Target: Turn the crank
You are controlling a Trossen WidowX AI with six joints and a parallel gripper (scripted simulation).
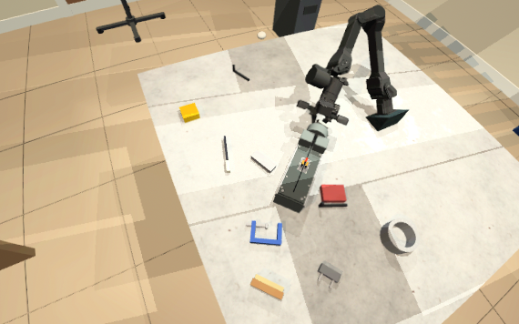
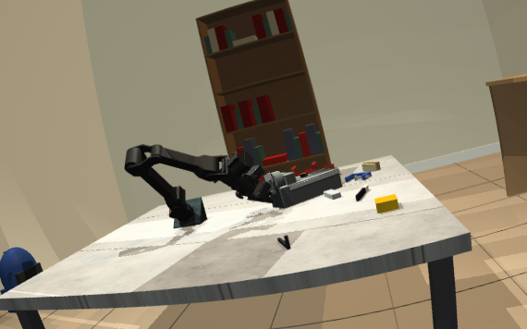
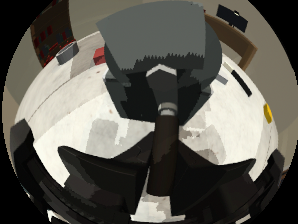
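Now: the crank handle 30 mm above my gripper tip, 20 mm behind it and 10 mm to the right of it. The rest, counted from my gripper tip: grey block 210 mm ahead, 20 mm below, 10 mm to the right; then red pointer 120 mm ahead, 90 mm to the left, 50 mm above; then red block 210 mm to the left, 80 mm ahead, 20 mm below.
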